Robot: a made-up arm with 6 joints. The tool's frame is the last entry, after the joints. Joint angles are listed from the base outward. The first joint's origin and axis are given. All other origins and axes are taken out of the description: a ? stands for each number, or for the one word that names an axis. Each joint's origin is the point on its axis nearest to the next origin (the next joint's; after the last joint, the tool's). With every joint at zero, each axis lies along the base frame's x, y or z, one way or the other. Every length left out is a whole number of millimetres.
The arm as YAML. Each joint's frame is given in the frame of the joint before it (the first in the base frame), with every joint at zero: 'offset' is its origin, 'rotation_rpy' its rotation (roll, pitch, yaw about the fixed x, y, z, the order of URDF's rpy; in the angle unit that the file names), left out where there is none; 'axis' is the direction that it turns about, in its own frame. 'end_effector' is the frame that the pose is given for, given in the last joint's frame.
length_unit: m
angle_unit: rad
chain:
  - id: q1
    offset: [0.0, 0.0, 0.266]
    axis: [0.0, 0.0, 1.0]
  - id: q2
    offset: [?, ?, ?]
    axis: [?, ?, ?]
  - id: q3
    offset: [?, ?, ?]
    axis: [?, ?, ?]
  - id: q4
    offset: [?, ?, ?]
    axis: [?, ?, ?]
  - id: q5
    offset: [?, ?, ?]
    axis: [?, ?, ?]
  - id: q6
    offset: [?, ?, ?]
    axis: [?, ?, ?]
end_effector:
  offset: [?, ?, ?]
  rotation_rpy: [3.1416, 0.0, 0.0]
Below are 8 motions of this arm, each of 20 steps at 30 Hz.
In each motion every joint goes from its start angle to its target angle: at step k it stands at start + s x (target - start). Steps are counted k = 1, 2, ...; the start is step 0. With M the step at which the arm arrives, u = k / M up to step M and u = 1 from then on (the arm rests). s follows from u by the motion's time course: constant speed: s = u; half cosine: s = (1 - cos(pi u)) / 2; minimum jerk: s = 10 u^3 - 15 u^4 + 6 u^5.
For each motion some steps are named. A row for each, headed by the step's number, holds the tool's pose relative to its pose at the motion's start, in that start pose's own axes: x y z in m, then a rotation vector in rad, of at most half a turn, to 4 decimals.
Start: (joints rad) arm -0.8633 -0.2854 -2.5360 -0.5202 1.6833 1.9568
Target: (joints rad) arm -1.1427 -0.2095 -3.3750 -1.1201 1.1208 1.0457
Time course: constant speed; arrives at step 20
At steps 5, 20:
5: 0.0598 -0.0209 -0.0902 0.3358 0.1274 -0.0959
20: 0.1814 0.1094 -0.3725 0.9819 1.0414 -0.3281

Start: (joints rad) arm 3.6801 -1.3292 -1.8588 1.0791 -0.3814 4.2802
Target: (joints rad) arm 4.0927 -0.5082 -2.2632 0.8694 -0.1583 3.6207
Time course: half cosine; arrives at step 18
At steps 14, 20:
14: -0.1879 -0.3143 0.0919 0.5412 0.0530 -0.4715
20: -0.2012 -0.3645 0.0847 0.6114 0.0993 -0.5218

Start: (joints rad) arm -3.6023 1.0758 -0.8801 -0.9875 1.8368 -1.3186
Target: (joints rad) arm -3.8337 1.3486 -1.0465 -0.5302 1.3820 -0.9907
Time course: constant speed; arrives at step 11
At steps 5, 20:
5: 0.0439 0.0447 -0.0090 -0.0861 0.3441 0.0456
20: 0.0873 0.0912 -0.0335 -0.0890 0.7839 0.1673

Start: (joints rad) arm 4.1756 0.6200 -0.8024 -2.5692 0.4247 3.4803
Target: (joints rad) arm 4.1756 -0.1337 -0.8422 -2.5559 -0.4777 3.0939
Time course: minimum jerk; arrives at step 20
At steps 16, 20:
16: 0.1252 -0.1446 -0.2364 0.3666 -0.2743 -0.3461
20: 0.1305 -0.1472 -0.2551 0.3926 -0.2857 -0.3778

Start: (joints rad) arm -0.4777 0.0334 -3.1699 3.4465 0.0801 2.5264
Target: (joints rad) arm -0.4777 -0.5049 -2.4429 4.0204 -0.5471 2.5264
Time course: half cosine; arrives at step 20
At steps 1, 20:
1: 0.0000 -0.0004 -0.0001 0.0024 -0.0044 0.0035
20: 0.0673 -0.0578 -0.0801 0.4670 -0.6101 0.5958

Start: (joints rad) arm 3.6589 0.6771 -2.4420 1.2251 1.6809 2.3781
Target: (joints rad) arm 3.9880 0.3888 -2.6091 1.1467 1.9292 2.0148
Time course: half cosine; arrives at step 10
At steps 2, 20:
2: -0.0131 0.0299 0.0123 -0.0215 0.0317 -0.0856
20: -0.0555 0.3305 0.0819 -0.2534 0.2662 -0.8927

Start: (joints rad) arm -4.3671 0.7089 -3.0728 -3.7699 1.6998 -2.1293
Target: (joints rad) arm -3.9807 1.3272 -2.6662 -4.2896 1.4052 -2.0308
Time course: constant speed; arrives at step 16
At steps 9, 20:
9: -0.2681 -0.2276 -0.2073 -0.3005 -0.3536 0.6046
20: -0.3699 -0.5381 -0.2932 -0.3449 -0.6310 1.1350

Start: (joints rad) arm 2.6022 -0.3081 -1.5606 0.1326 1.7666 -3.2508
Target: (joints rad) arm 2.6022 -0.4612 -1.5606 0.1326 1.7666 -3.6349
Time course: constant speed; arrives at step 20
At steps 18, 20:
18: 0.0444 0.0136 -0.0576 0.0416 -0.1309 -0.3630
20: 0.0498 0.0152 -0.0636 0.0491 -0.1447 -0.4032

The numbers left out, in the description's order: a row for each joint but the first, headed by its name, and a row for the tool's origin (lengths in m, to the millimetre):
q2: xyz 0.0 0.0 0.0, axis 0.0 1.0 0.0
q3: xyz 0.046 0.0 0.245, axis 0.0 1.0 0.0
q4: xyz 0.088 0.0 -0.388, axis 0.0 0.0 -1.0
q5: xyz 0.0 0.0 0.0, axis 0.0 1.0 0.0
q6: xyz 0.086 0.0 -0.11, axis 0.0 0.0 -1.0
tool: xyz 0.0 0.0 0.0

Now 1 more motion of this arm.
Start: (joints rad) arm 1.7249 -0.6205 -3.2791 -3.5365 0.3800 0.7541
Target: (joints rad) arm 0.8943 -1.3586 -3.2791 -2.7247 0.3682 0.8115
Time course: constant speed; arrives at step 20
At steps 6, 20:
6: -0.0815 0.1996 0.0525 -0.2414 -0.1288 0.1378
20: -0.1722 0.7257 -0.1345 -0.8928 -0.0671 0.6844

